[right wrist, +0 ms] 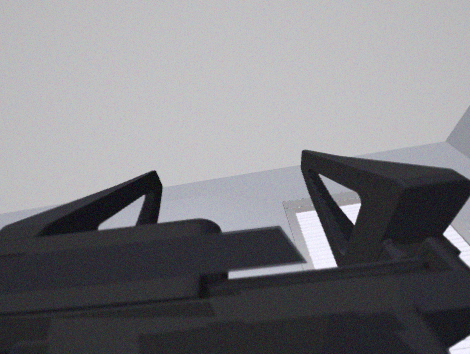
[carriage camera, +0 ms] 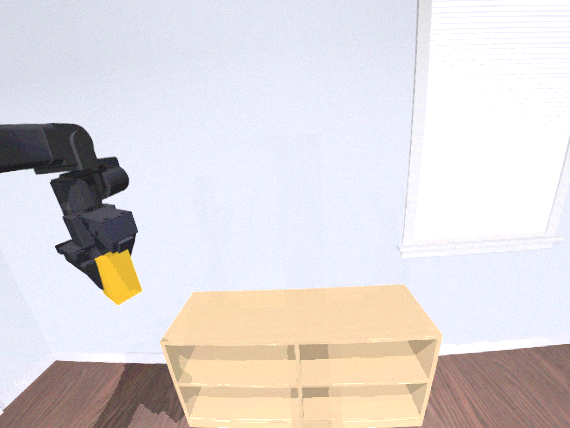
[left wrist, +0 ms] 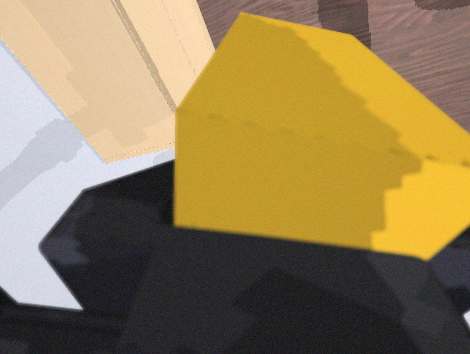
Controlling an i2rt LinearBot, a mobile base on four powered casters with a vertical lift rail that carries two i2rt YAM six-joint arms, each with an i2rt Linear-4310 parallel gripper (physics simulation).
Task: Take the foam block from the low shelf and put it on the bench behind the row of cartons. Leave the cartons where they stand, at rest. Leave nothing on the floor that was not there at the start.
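Places are measured from the left arm's base along level axes (x right, y ahead, z up), in millimetres.
Pixels of known places: right gripper, fingertip midpoint: (right wrist: 229, 168).
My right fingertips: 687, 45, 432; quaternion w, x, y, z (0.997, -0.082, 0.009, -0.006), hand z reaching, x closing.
Behind a point stands the place of what it marks, as x, y, z.
The yellow foam block (carriage camera: 118, 277) @[36, 246, 224] (left wrist: 290, 165) is held in my left gripper (carriage camera: 116, 265), which is shut on it. In the carriage camera the block hangs in the air at the left, above and to the left of a light wooden shelf unit (carriage camera: 300, 315) @[362, 803, -371] with open compartments. The same wooden unit (left wrist: 105, 60) @[39, 773, -371] shows behind the block in the left wrist view. My right gripper (right wrist: 229, 168) @[687, 45, 432] is open, its fingers wide apart and the space between them empty, with wall and ceiling behind. The bench and the cartons do not show in these views.
The wooden unit stands on a dark wood floor (carriage camera: 505, 385) @[1532, 765, -981] (left wrist: 420, 65) @[-535, -155, -981] against a pale wall (carriage camera: 280, 150) @[321, 1059, 391]. A window (carriage camera: 490, 125) @[1336, 1014, 451] (right wrist: 317, 240) @[1071, 1024, 841] with a white frame and sill is in the wall, at the right in the carriage camera.
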